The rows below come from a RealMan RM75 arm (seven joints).
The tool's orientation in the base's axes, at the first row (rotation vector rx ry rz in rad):
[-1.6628, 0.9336, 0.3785]
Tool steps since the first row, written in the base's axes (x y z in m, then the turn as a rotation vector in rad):
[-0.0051, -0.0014, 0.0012, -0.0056, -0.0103, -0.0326]
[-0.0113, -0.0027, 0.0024, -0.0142, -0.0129, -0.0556]
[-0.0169, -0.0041, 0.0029, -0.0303, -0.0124, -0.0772]
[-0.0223, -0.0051, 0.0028, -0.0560, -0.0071, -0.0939]
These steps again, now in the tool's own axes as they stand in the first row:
[-0.0035, 0.0031, -0.0028, 0.0223, 0.0265, -0.0005]
[-0.0078, 0.0069, -0.0057, 0.0334, 0.0484, 0.0024]
[-0.0111, 0.0108, -0.0084, 0.0376, 0.0747, 0.0060]
[-0.0141, 0.0149, -0.0105, 0.0305, 0.1047, 0.0105]

